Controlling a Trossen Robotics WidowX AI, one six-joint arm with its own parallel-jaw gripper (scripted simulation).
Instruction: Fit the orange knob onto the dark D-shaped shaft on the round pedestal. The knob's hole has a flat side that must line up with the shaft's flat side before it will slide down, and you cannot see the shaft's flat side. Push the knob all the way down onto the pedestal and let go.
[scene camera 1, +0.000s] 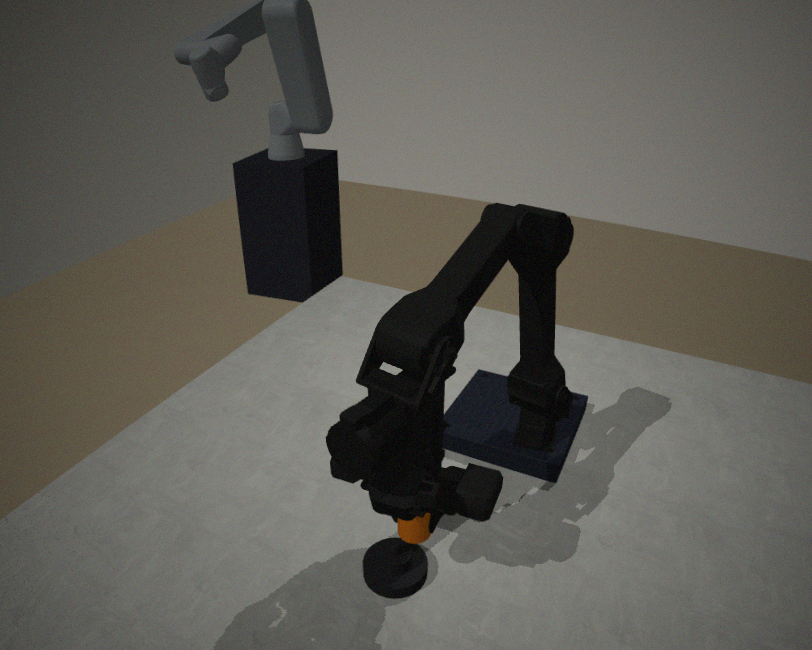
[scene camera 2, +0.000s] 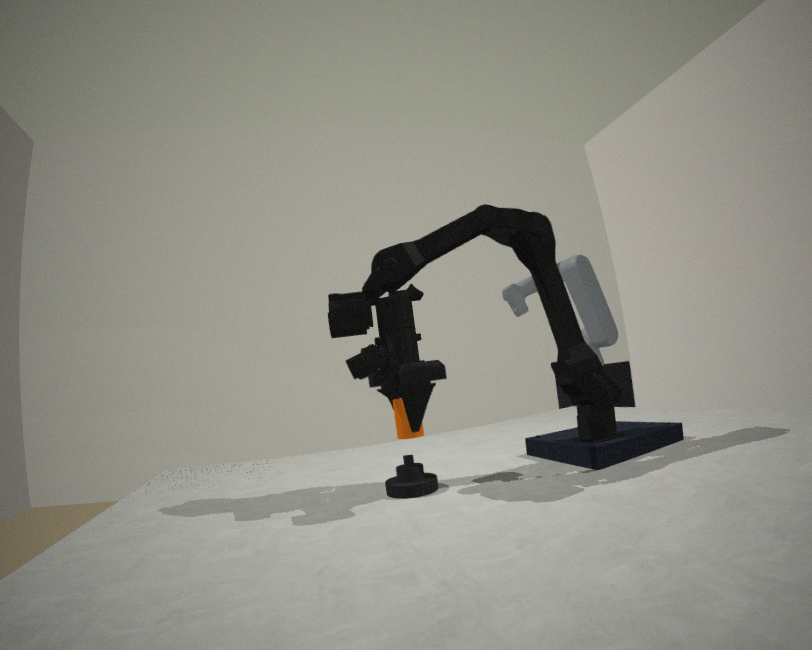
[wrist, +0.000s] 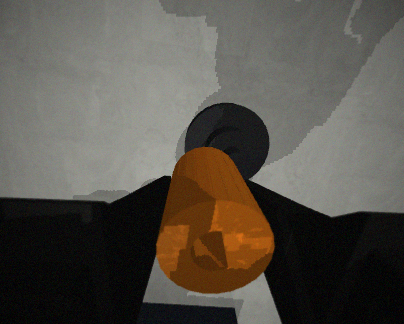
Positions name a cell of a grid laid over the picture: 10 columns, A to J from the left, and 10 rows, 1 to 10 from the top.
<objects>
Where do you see a dark round pedestal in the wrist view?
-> F5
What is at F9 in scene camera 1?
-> An orange knob.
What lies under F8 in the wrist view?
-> An orange knob.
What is my gripper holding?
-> An orange knob.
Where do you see a dark round pedestal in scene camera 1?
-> At E9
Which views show my gripper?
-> Scene camera 1, scene camera 2 and the wrist view: all of them.
</objects>
